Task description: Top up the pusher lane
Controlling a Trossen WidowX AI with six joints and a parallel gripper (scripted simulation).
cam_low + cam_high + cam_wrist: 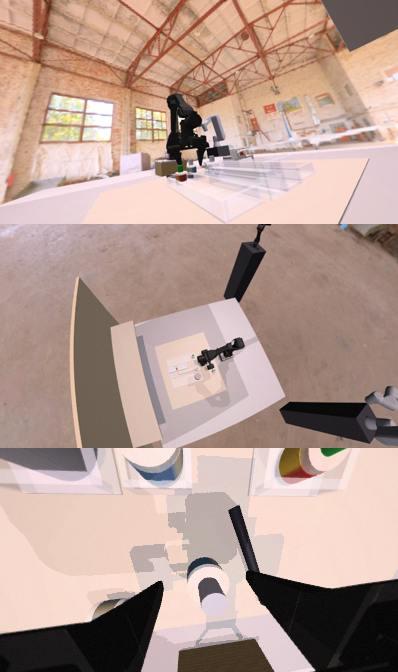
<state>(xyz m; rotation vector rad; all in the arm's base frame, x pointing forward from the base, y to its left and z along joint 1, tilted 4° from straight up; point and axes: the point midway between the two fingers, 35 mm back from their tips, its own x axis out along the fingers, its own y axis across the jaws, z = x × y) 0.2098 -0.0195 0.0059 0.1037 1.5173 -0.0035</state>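
The black stick is 6 cm to the right of my gripper tip and 2 cm below it. The rest, counted from my gripper tip: clear lane rack (26 cm ahead, 2 cm to the right, 1 cm below); blue-banded jar (3 cm behind, 10 cm to the left, 1 cm below); grey cylinder (14 cm ahead, 10 cm to the left).
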